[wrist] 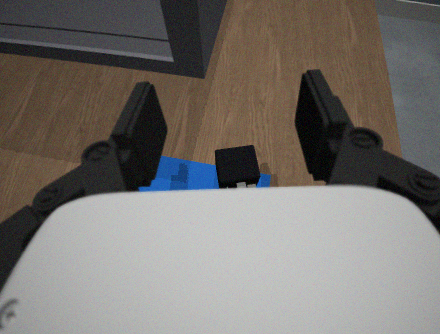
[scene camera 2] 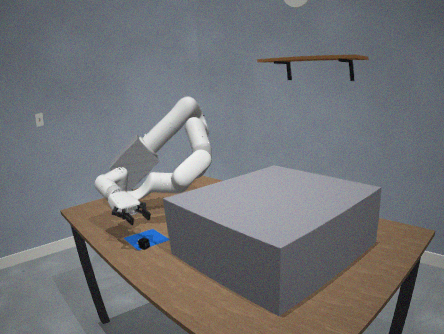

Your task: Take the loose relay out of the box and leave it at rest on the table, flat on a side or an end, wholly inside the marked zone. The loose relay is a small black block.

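Seen in the pictures: gripper, fingertip midpoint: (wrist: 227,101) (scene camera 2: 141,219); arm's base, link origin: (scene camera 2: 147,147).
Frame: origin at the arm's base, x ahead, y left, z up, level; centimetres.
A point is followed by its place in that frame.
Note:
The loose relay (scene camera 2: 144,243) @[x 47.8, y -20.1, z -25.0 cm] (wrist: 237,165) @[x 45.8, y -20.0, z -24.3 cm] is a small black block with light metal pins on the side toward the gripper. It rests at the front edge of the blue marked zone (scene camera 2: 159,238) @[x 41.5, y -12.4, z -27.5 cm] (wrist: 205,176) @[x 45.0, y -17.4, z -27.5 cm]; I cannot tell if all of it is inside the edge. My gripper (scene camera 2: 140,220) @[x 45.7, y -19.0, z -16.6 cm] (wrist: 227,101) @[x 45.7, y -19.0, z -16.6 cm] is open and empty, above and behind the relay in the scene view. In the wrist view the relay shows between and below the wide-set fingers, touching neither. The white gripper body hides the relay's near lower part and much of the zone.
The large grey box (scene camera 2: 225,250) @[x 86.4, y -7.9, z -14.6 cm] (wrist: 189,45) @[x 55.5, y -11.8, z -23.3 cm] stands right of the zone in the scene view; its open side shows in the wrist view. The wooden table (scene camera 2: 165,280) @[x 71.9, y -21.6, z -27.6 cm] (wrist: 260,100) @[x 55.0, y -19.6, z -27.6 cm] has an edge at the right in the wrist view. A wall shelf (scene camera 2: 315,59) hangs high behind.

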